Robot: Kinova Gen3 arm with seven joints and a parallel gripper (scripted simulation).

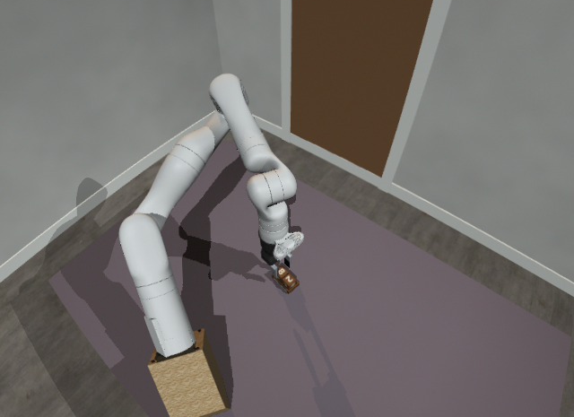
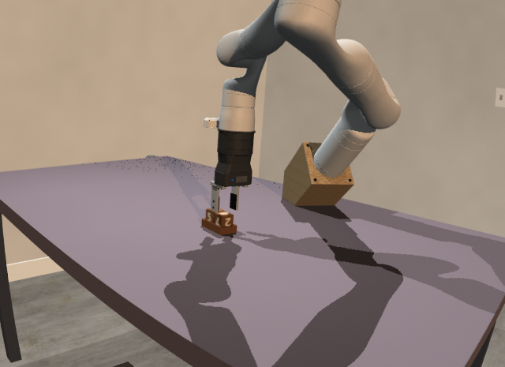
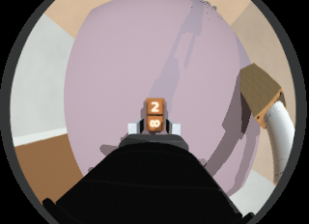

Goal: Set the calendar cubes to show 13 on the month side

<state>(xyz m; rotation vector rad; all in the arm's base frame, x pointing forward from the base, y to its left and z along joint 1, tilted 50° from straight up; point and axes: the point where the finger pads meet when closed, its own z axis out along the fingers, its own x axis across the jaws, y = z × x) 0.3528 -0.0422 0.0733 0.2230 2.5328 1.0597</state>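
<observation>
Right now the tray is 60 mm below my hand and 20 mm to the right of it.
</observation>
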